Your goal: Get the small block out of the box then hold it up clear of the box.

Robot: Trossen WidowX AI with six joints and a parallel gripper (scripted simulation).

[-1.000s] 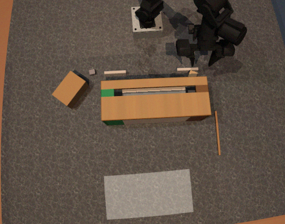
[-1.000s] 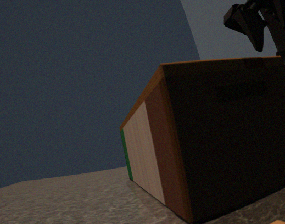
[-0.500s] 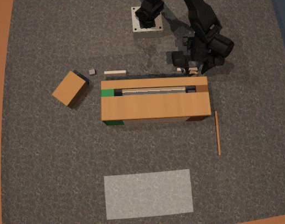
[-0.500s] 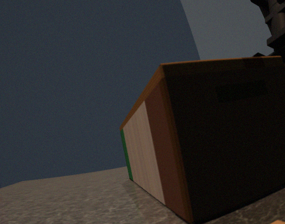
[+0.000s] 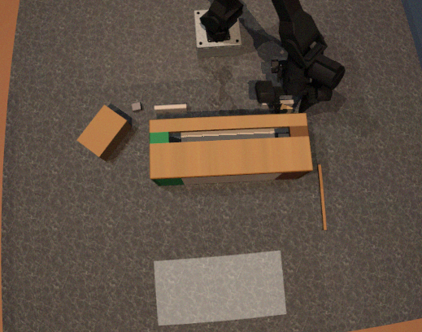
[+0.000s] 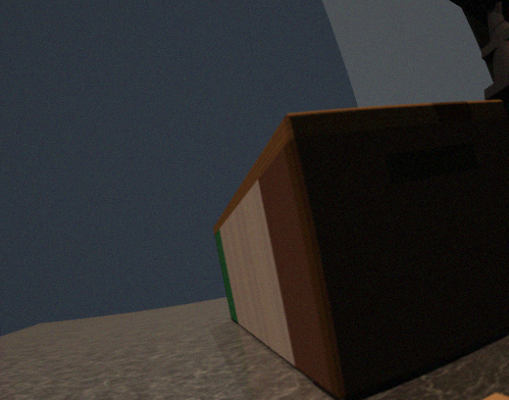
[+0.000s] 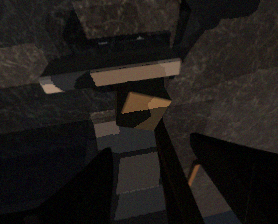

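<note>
My gripper tip is 30 mm above the tan block and 20 mm past it. Round my gripper tip: thin wooden stick 230 mm ahead, 60 mm to the left, 50 mm below; then wooden box 170 mm to the right, 40 mm ahead, 10 mm above; then grey cube 410 mm to the right, 100 mm behind, 40 mm below.
</note>
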